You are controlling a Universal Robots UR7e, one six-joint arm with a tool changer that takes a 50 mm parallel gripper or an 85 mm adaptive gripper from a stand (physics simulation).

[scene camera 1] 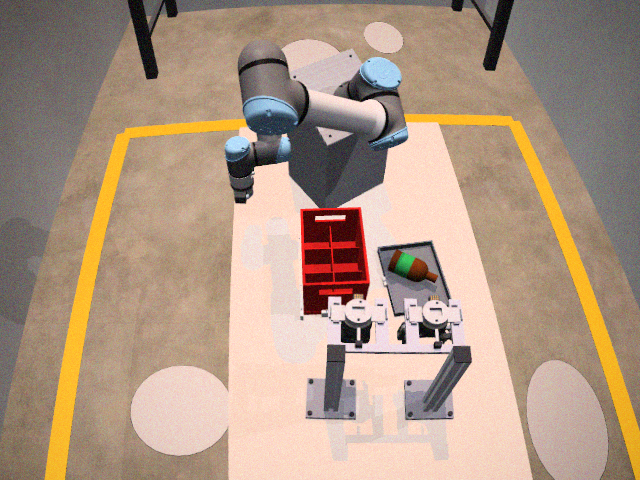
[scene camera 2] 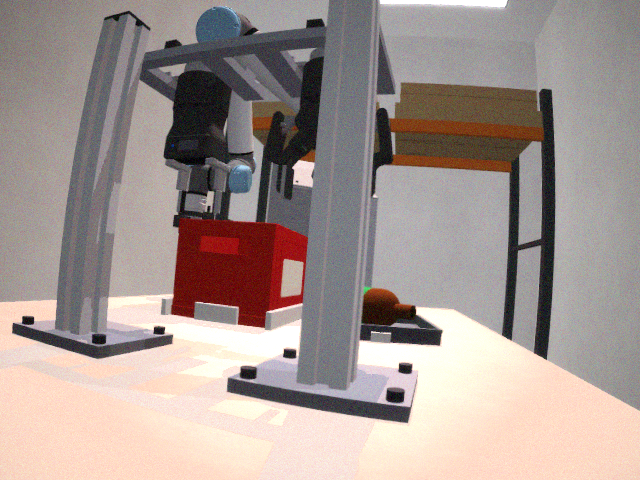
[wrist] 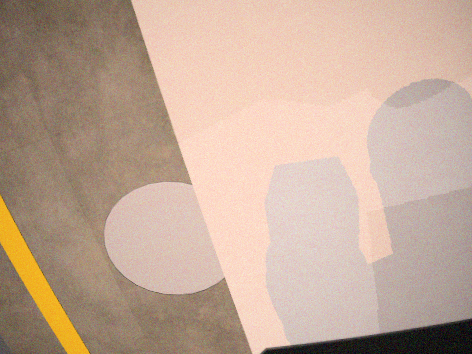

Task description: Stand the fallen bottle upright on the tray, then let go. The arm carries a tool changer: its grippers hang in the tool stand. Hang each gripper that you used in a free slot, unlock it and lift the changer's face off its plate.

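Frame: origin at the arm's base, x right, y ahead, z up, level; centimetres.
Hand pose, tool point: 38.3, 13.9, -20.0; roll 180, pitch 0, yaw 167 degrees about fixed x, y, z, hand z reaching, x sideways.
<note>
Things, the pixels of their top centre, and the offset from my tool point, as dx, dy, dz.
- brown bottle with a green label, top centre: (scene camera 2: 378, 288) (scene camera 1: 416, 263) -49.7, +29.8, -9.4
- grey tray, top centre: (scene camera 2: 377, 317) (scene camera 1: 415, 274) -49.9, +30.7, -14.8
- red divided crate, top centre: (scene camera 2: 253, 229) (scene camera 1: 333, 244) -24.0, +24.9, +0.2
The brown bottle with a green label (scene camera 1: 419, 270) (scene camera 2: 379, 305) lies on its side on the grey tray (scene camera 1: 408, 298) (scene camera 2: 408, 334), its neck toward the right in both scene views. The arm's wrist ends in a bare tool changer face (scene camera 1: 241, 196) (scene camera 2: 193, 215), left of the crate and above the mat, with no gripper on it. The parallel gripper (scene camera 2: 200, 178) hangs in the stand's left slot, fingers apart. The adaptive gripper hangs in the right slot, fingers spread, partly hidden by a post. The wrist view shows neither bottle nor tray.
The tool stand's posts (scene camera 1: 336, 374) (scene camera 2: 336, 217) rise in front of the tray and the red divided crate (scene camera 1: 334, 282) (scene camera 2: 224, 279). The crate stands left of the tray, between it and the wrist. Shelving (scene camera 2: 546, 222) stands at the back.
</note>
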